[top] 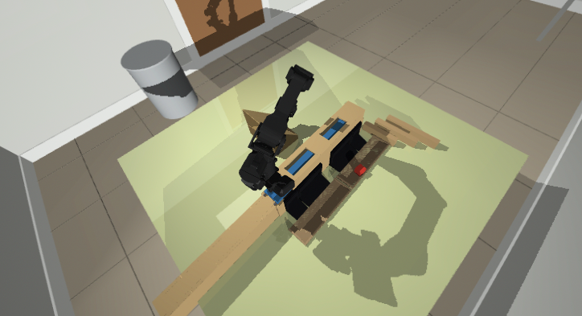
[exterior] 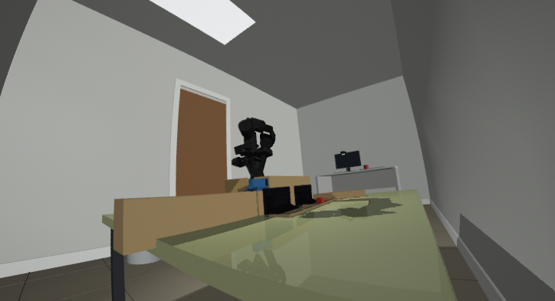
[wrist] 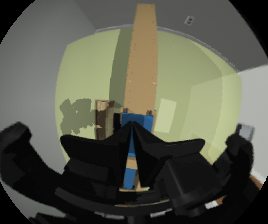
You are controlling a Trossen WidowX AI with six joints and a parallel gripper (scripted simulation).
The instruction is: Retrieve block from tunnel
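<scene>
The red block is 160 mm ahead of my gripper tip, 340 mm to the left of it and 140 mm below it. From my gripper tip the other things lie so: covered tunnel (20 mm ahead, 50 mm to the left, 90 mm below); low wooden trough (160 mm ahead, 250 mm to the left, 160 mm below).
</scene>
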